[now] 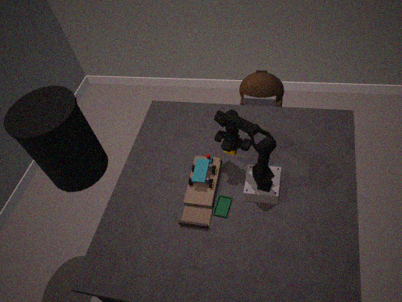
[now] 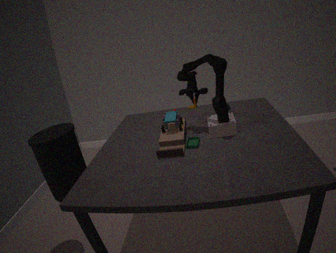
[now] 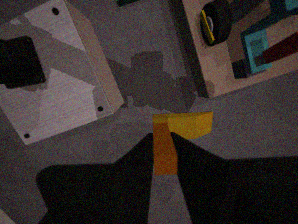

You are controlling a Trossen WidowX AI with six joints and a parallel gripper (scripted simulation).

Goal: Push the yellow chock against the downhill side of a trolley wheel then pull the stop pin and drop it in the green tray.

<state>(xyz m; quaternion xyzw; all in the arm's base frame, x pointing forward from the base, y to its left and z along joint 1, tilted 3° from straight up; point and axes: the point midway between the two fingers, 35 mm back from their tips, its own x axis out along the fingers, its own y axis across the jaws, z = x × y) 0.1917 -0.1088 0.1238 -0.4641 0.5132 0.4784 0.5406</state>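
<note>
Right now my gripper tip is 20 mm short of the yellow chock and 10 mm above it. From my gripper tip the other things lie so: tan ramp 130 mm ahead, 160 mm to the left, 130 mm below; trolley 130 mm ahead, 150 mm to the left, 60 mm below; red-headed stop pin 130 mm ahead, 50 mm to the left, 50 mm below.
</note>
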